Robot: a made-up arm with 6 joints. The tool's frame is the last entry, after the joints. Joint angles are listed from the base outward.
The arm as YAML. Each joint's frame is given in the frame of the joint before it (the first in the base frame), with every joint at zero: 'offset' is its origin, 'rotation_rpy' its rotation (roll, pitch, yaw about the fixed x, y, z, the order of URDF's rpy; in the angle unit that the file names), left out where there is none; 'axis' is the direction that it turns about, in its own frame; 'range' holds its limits. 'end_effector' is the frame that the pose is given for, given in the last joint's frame.
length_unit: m
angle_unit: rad
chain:
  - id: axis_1
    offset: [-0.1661, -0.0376, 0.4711]
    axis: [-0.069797, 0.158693, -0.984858]
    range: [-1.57, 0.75]
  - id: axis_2
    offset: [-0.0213, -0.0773, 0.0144]
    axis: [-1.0, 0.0, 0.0]
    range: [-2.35, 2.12]
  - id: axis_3
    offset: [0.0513, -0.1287, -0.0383]
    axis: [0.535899, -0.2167, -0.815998]
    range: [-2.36, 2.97]
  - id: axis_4
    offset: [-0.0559, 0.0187, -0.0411]
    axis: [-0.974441, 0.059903, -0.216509]
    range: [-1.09, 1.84]
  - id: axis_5
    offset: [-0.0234, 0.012, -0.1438]
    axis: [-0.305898, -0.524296, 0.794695]
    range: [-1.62, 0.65]
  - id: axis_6
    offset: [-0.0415, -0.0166, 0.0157]
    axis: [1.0, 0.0, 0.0]
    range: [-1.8, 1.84]
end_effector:
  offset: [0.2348, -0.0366, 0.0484]
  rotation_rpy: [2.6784, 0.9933, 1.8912]
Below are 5 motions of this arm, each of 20 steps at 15 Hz.
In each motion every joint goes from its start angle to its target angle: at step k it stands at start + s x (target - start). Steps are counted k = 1, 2, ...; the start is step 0. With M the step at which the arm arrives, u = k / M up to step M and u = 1 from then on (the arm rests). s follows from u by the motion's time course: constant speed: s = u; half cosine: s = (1 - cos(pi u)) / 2; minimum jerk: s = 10 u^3 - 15 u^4 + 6 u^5.
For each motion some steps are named. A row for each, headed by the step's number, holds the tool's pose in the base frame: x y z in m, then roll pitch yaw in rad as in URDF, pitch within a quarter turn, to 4 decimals.
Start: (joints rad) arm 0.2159 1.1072 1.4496 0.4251 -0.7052 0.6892
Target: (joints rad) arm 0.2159 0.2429 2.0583 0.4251 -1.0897 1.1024
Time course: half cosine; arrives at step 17
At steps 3, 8, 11, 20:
3: -0.2619 -0.4186 0.4275 2.1565 -0.1278 -0.1303
8: -0.2267 -0.3379 0.2732 2.7439 -0.4852 -0.4897
11: -0.1765 -0.2440 0.2074 -3.0451 -0.5103 -0.9423
20: -0.1097 -0.1401 0.1900 -2.6579 -0.2988 -1.3766

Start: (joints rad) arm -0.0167 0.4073 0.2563 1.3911 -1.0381 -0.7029
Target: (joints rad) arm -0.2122 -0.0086 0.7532 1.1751 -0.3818 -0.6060
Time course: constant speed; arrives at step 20
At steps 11, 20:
11: -0.1373 -0.4342 0.4748 -0.3806 0.8259 -2.6469
20: -0.0776 -0.3796 0.3731 -0.9439 0.9451 -2.8736

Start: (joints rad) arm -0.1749 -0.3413 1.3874 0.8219 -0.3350 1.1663
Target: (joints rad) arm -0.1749 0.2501 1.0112 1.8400 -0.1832 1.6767
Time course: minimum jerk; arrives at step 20
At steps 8, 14, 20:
8: -0.2073 -0.3130 0.2475 2.8080 0.0125 0.3987
14: -0.2201 -0.4126 0.4320 2.2856 0.4411 0.4418
20: -0.2176 -0.4142 0.4987 2.1022 0.5782 0.3857

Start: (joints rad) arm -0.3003 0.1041 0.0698 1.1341 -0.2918 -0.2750
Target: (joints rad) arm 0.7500 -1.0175 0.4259 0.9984 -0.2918 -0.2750
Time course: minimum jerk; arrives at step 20
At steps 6, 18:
6: -0.0334 -0.3734 0.4026 -0.7573 1.0528 -2.1616
18: -0.2522 -0.1858 0.2059 -2.5884 0.7073 1.3572

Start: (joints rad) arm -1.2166 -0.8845 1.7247 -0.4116 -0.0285 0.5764
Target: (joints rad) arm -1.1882 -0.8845 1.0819 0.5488 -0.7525 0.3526
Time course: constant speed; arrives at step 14
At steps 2, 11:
2: -0.0482 0.1400 0.2666 -2.4024 -0.7791 0.6726
11: -0.1571 0.0295 0.1817 -2.5317 -0.4326 1.5662

